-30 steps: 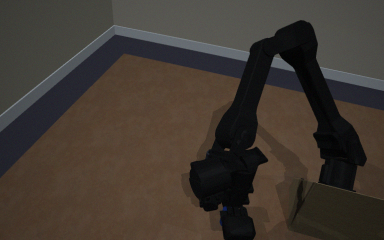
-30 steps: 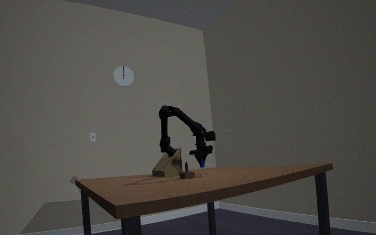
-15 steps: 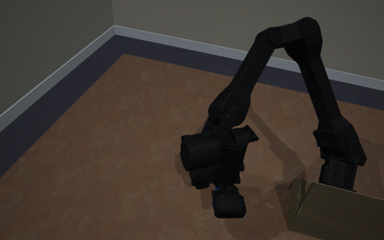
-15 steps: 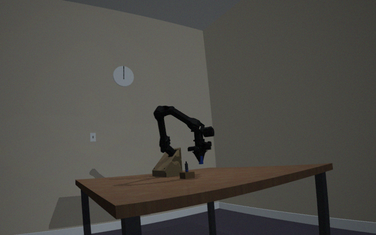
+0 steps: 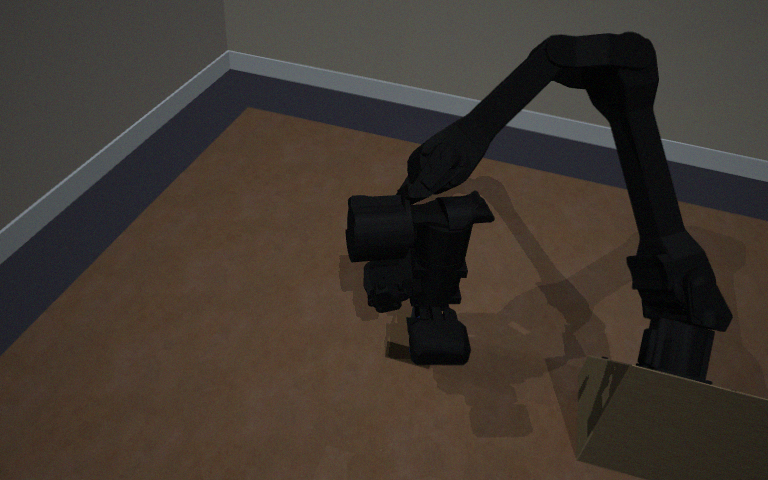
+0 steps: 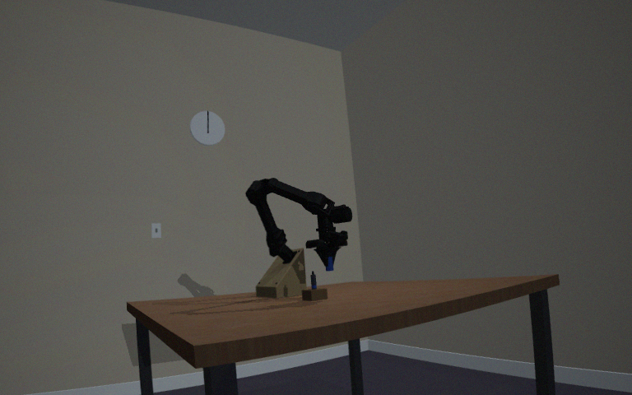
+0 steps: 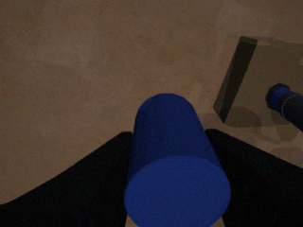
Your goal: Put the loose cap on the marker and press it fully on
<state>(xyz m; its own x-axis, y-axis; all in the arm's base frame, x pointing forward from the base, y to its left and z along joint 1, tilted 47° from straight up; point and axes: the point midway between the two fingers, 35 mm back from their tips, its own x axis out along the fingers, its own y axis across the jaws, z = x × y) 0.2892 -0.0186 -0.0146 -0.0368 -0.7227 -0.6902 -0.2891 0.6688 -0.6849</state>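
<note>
The brown holder block is 10 cm below my gripper tip, 9 cm to the right of it and 2 cm ahead of it. The rest, counted from my gripper tip: blue cap 1 cm above.
</note>
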